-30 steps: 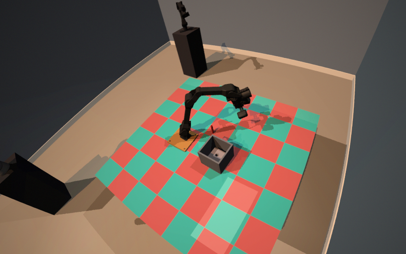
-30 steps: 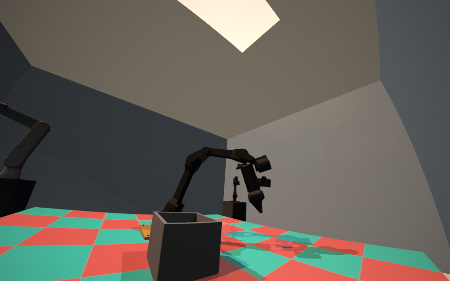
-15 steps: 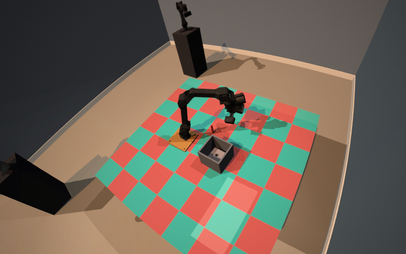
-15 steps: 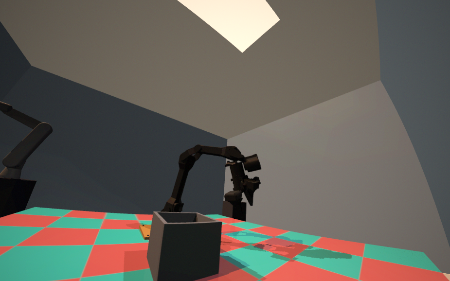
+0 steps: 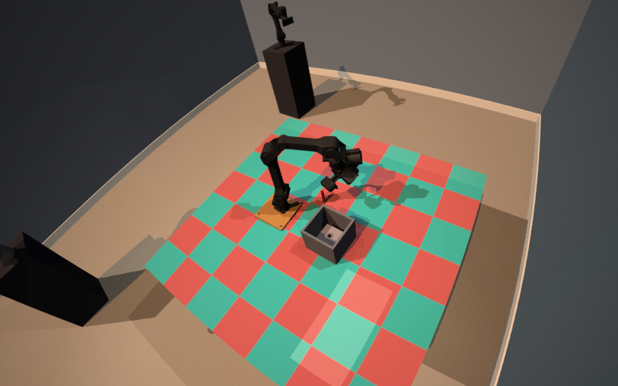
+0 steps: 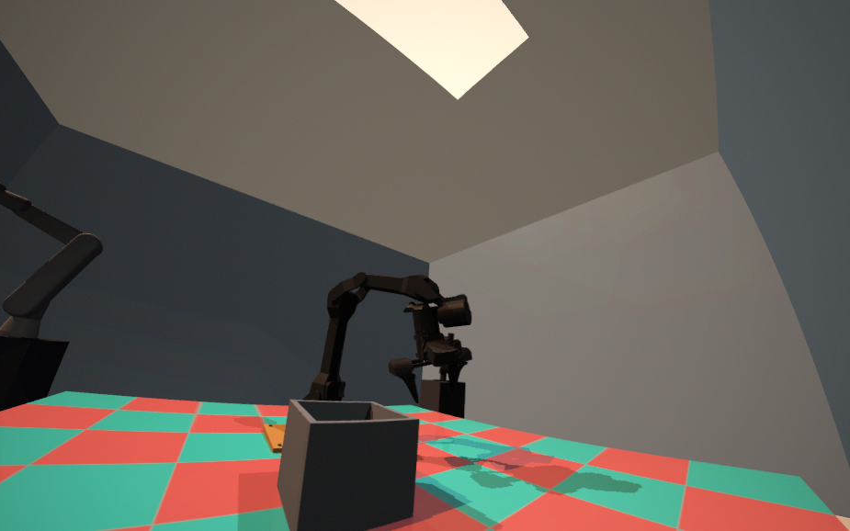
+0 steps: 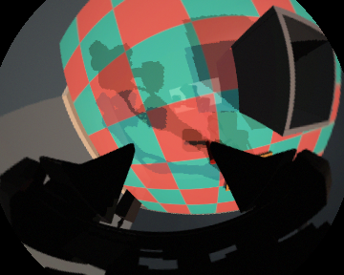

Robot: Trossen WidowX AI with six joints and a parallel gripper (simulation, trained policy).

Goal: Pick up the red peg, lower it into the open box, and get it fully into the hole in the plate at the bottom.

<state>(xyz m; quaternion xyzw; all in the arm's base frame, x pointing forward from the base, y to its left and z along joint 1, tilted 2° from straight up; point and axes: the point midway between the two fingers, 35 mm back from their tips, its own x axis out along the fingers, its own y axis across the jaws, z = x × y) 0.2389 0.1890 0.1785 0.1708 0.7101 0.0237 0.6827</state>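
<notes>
Right now the red peg is 9 cm behind my gripper tip, 6 cm to the right of it and 11 cm below it. From my gripper tip the other things lie so: light grey plate (7 cm ahead, 23 cm to the right, 10 cm below).
</notes>
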